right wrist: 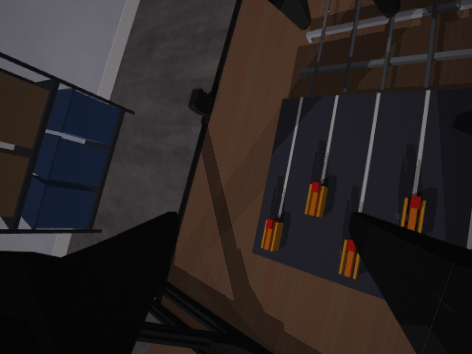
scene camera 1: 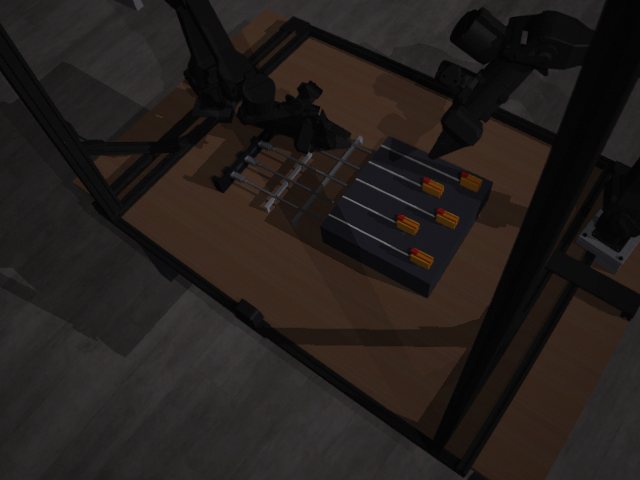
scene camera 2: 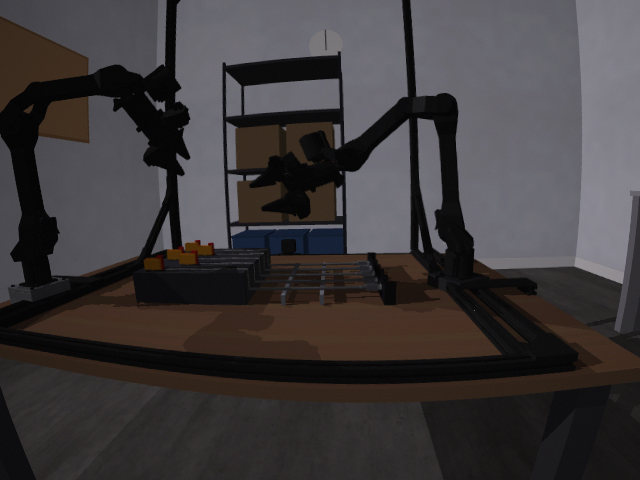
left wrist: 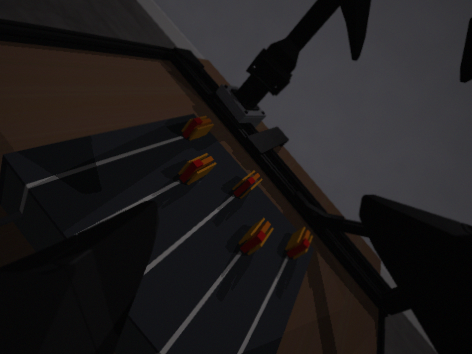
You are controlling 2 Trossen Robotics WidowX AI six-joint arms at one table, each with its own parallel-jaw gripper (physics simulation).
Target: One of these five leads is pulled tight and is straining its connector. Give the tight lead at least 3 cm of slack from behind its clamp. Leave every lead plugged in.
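Places are measured from the left arm's base along level axes (x right, y back, z down), in metres.
Pixels of known places: left gripper, fingertip midpoint: point(right wrist: 352, 20) point(scene camera 1: 351, 140) point(scene camera 2: 255, 197) point(left wrist: 259, 208); right gripper, fingertip midpoint: point(right wrist: 263, 221) point(scene camera 1: 434, 149) point(scene camera 2: 186, 166) point(left wrist: 409, 69); left arm's base, origin of the base link: point(scene camera 1: 214, 100) point(scene camera 2: 458, 275); right arm's base, origin of the base link: point(scene camera 1: 612, 233) point(scene camera 2: 38, 282) point(left wrist: 245, 100).
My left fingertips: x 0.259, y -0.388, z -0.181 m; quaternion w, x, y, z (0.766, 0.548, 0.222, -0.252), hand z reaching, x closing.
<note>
Ahead of a thing's pixels: the offset from my left fingertips to its top centre. "pt": to the spot under its first point.
Five pale leads run across a dark block point(scene camera 1: 361, 218) point(scene camera 2: 191, 286) point(left wrist: 100, 150) point(right wrist: 350, 150), each to its own orange clamp with a red part, such as the near clamp @(dx +0.172, dy -0.151, dz +0.118 m) point(scene camera 1: 421, 258) and the far clamp @(dx -0.010, dy -0.237, dz +0.119 m) point(scene camera 1: 470, 181). The leads pass over two grey rails to grey connectors, such as the nearest connector @(pt dx -0.026, dy +0.272, dz +0.178 m) point(scene camera 1: 237, 176), at a black strip point(scene camera 1: 223, 181) point(scene camera 2: 388, 291). The left arm hides some connectors. I cannot tell which lead is tight. My left gripper point(scene camera 2: 256, 197) point(left wrist: 259, 208) is open, above the rails and block edge. My right gripper point(scene camera 2: 185, 165) point(right wrist: 263, 221) is open, high above the clamps.
A black frame point(scene camera 2: 289, 369) borders the wooden table. Frame posts rise at its sides, and a dark post crosses the right of scene camera 1. A small black box @(pt dx +0.310, dy +0.164, dz +0.154 m) point(scene camera 1: 249, 313) point(right wrist: 201, 102) sits on the frame's edge. A shelf rack point(scene camera 2: 225, 155) with boxes stands beyond the table.
</note>
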